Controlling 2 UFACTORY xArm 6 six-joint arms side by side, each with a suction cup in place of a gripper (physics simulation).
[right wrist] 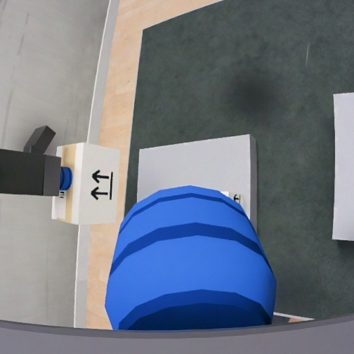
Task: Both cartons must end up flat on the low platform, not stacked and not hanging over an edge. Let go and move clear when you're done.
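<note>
My left suction cup (65,178), small and blue at the left of the right wrist view, is sealed on the taped face of a white carton (104,184) with black arrows. That carton is held in the air, left of the mat and apart from the platforms in this view. My right suction cup (192,260), large and blue at bottom centre, holds nothing that I can see. Beyond it, a grey platform (195,157) bears the second carton (235,197); a small corner with an arrow shows, and the cup hides the rest.
A second light grey platform (345,165) is cut off at the right edge. Both platforms stand on a dark green mat (200,75). Left of the mat run a strip of wooden table (125,65) and a grey floor (45,65). The left arm's dark link (25,172) reaches in from the left.
</note>
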